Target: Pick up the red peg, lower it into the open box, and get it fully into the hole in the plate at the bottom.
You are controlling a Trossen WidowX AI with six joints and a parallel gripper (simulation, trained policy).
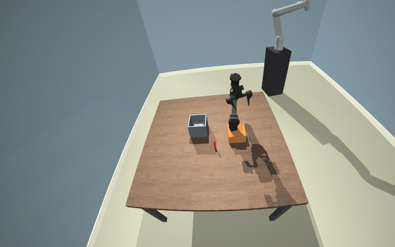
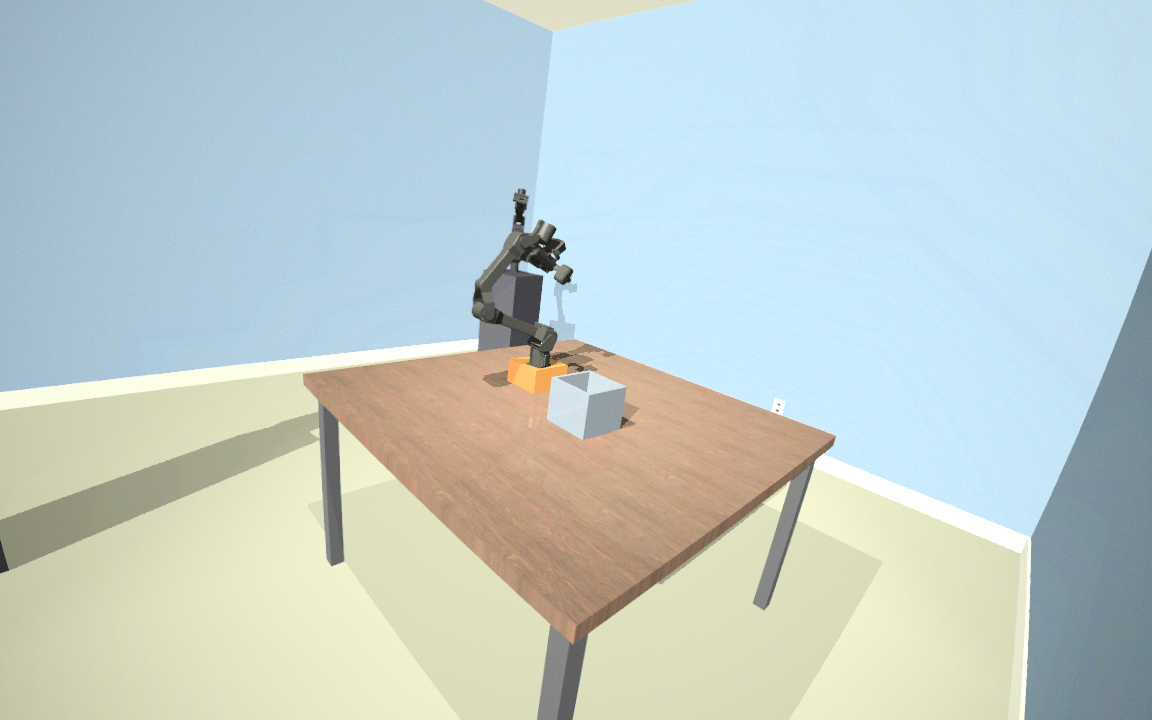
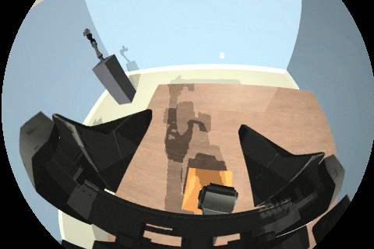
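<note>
Now: gripper tip 350 mm above the red peg, 220 mm short of it and 20 mm to the left of it. Also, from my gripper tip: pale plate 350 mm below, 320 mm ahead, 250 mm to the right.
</note>
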